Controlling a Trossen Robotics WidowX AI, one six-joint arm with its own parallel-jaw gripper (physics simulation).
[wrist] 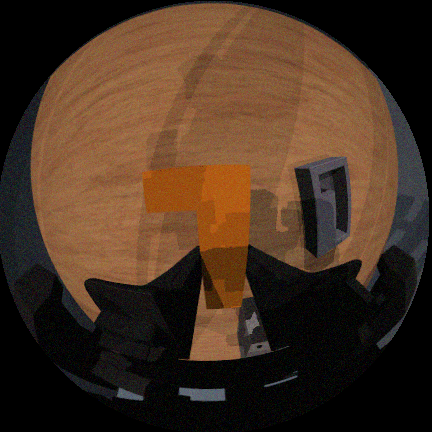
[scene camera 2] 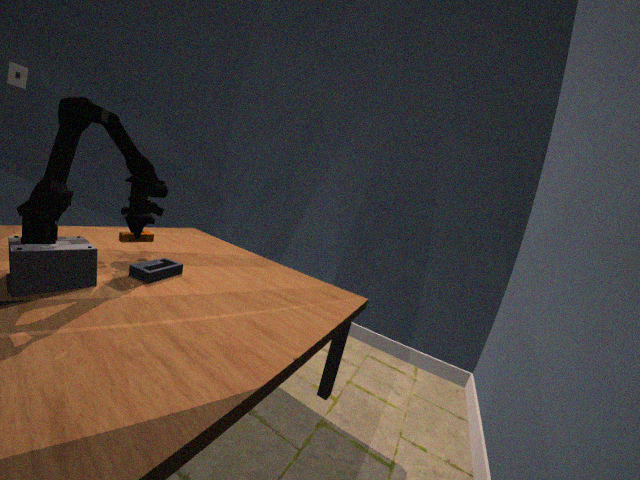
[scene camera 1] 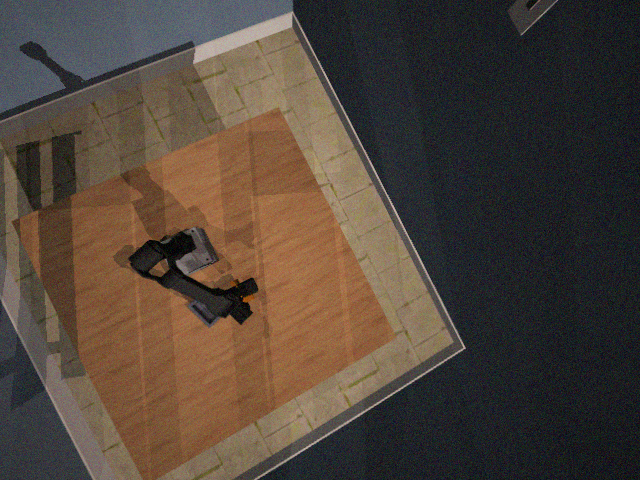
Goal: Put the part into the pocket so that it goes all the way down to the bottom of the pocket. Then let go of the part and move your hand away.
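Places are measured from the arm's base along level axes (x ahead, y left, z up), in centimetres.
Pixels of known places: gripper, fingertip midpoint: (wrist: 221, 249) (scene camera 2: 135, 237) (scene camera 1: 238, 290); arm's base at its link origin: (scene camera 2: 38, 241) (scene camera 1: 186, 244).
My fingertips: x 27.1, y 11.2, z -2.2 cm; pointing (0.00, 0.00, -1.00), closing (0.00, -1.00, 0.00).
For each thing: its top centre in the pictures, then the offset to it from my fingertips. Level surfaces: height alone.
- orange L-shaped part at its top centre: (wrist: 200, 258) (scene camera 1: 241, 290) (scene camera 2: 135, 232) dx +0.4, dy +1.5, dz +1.7 cm
- grey block with the pocket, top centre: (wrist: 336, 208) (scene camera 2: 157, 264) (scene camera 1: 206, 310) dx +1.8, dy -17.6, dz -4.7 cm
- wooden table at its surface level: dz -8.3 cm
The orange L-shaped part (scene camera 1: 249, 298) (scene camera 2: 147, 237) (wrist: 225, 195) is held between the fingers by its long leg. In the wrist view its short leg points left at the far end. My gripper (scene camera 1: 245, 300) (scene camera 2: 136, 235) (wrist: 221, 249) is shut on the part and holds it level, a little above the table. The grey block with the pocket (scene camera 1: 203, 313) (scene camera 2: 164, 274) (wrist: 325, 235) lies on the table, apart from the part, to the right in the wrist view. The arm covers some of the block in scene camera 1, and the pocket's floor is partly hidden.
The grey robot base (scene camera 1: 206, 252) (scene camera 2: 51, 269) stands on the wooden table (scene camera 1: 310, 310) (scene camera 2: 232, 335), near the pocket block. The arm's dark links reach from it over one end of the block in scene camera 1. Shadows cross the table top.
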